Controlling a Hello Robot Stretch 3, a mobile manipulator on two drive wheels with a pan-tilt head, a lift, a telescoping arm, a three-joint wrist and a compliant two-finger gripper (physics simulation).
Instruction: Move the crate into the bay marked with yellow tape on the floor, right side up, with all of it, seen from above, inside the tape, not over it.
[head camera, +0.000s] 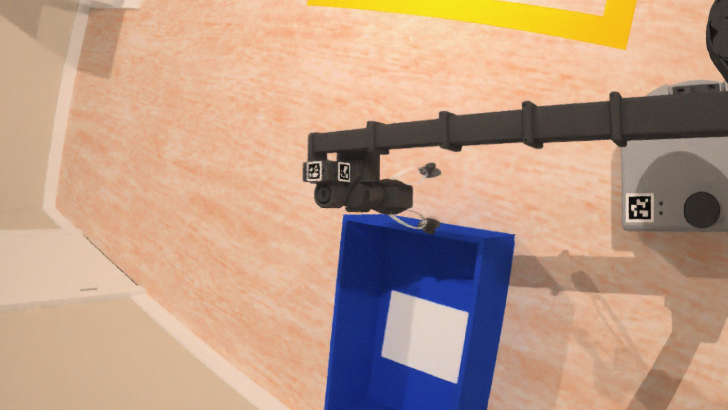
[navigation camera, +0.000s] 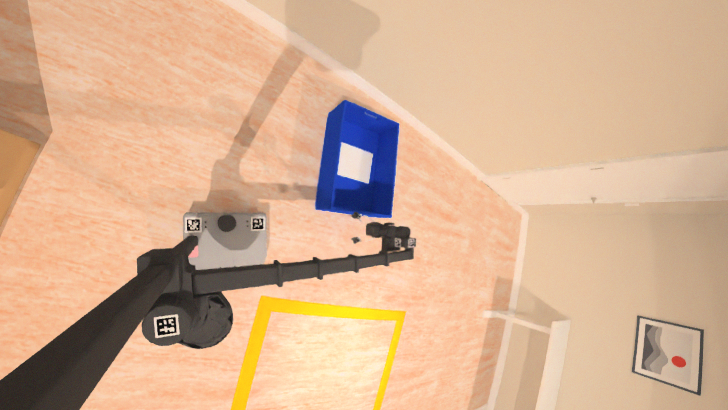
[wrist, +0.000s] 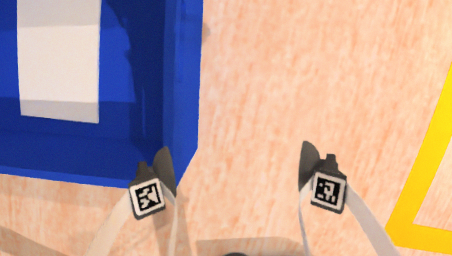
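Where they show: gripper, fingertip midpoint: (head camera: 435, 198) (navigation camera: 353, 227) (wrist: 235, 161); robot's base, link origin: (head camera: 699, 208) (navigation camera: 226, 222).
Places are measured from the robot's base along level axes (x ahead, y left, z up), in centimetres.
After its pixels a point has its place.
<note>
The blue crate (head camera: 494, 285) {x 18.7, y -48.3, z 11.1 cm} (navigation camera: 328, 162) {x 32.5, y -50.0, z 11.8 cm} (wrist: 183, 75) {x 4.6, y -62.2, z 17.0 cm} stands upright on the floor, open side up, with a white rectangle (head camera: 425, 336) {x 36.3, y -71.9, z 2.6 cm} (navigation camera: 355, 162) {x 36.8, y -73.1, z 2.6 cm} (wrist: 59, 60) {x 35.9, y -69.1, z 2.6 cm} on its inside bottom. The bay's yellow tape (head camera: 458, 14) {x -56.0, y -62.0, z 0.1 cm} (navigation camera: 326, 308) {x -54.0, y -53.6, z 0.1 cm} (wrist: 424, 170) {x -49.9, y -36.4, z 0.1 cm} lies apart from the crate, beyond the arm in the head view. My gripper (head camera: 429, 197) {x -2.1, y -54.2, z 31.3 cm} (navigation camera: 356, 227) {x -2.1, y -54.2, z 31.3 cm} (wrist: 235, 161) {x -2.1, y -54.2, z 31.3 cm} is open and empty, beside the crate's end nearest the bay. One finger overlaps that end's rim in the head view and the crate's corner in the wrist view; the other is over bare floor. Its height above the rim is unclear.
My extended arm (head camera: 483, 124) {x -10.7, y -28.6, z 66.8 cm} (navigation camera: 300, 268) {x -9.4, y -16.8, z 67.0 cm} crosses between crate and bay. My grey base (head camera: 634, 170) {x -8.0, y -14.1, z 16.0 cm} (navigation camera: 249, 249) {x -11.5, y -9.2, z 16.0 cm} stands to one side of the crate. A wall with a white baseboard (head camera: 58, 147) {x -40.9, y -344.5, z 3.3 cm} (navigation camera: 371, 91) {x 88.0, y -84.3, z 5.2 cm} runs past the crate's far side. A white frame (navigation camera: 553, 356) stands by the wall.
</note>
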